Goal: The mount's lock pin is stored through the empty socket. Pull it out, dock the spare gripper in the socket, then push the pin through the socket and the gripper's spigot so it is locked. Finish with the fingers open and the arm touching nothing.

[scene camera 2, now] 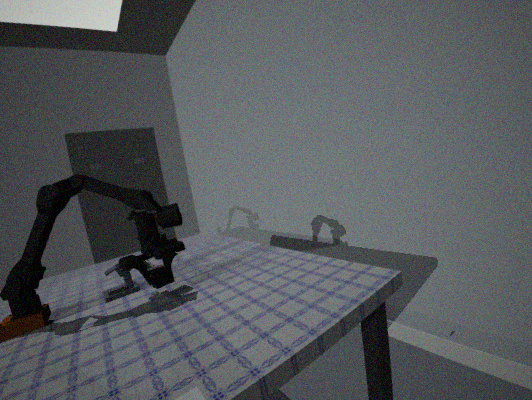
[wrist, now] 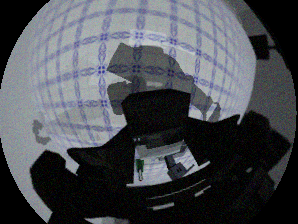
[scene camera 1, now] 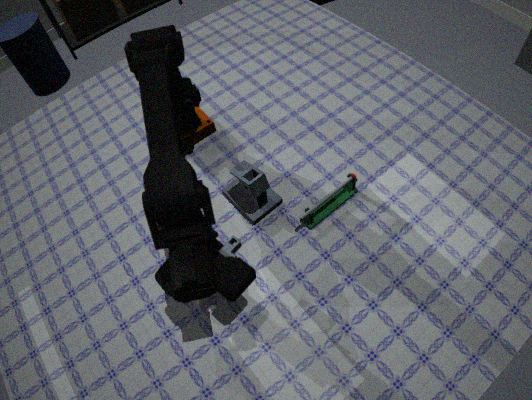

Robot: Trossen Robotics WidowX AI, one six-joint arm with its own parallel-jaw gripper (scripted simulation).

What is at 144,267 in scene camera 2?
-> My gripper.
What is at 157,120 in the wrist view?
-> A dark spare gripper.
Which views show my gripper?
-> Scene camera 2, the wrist view and scene camera 1: all of them.
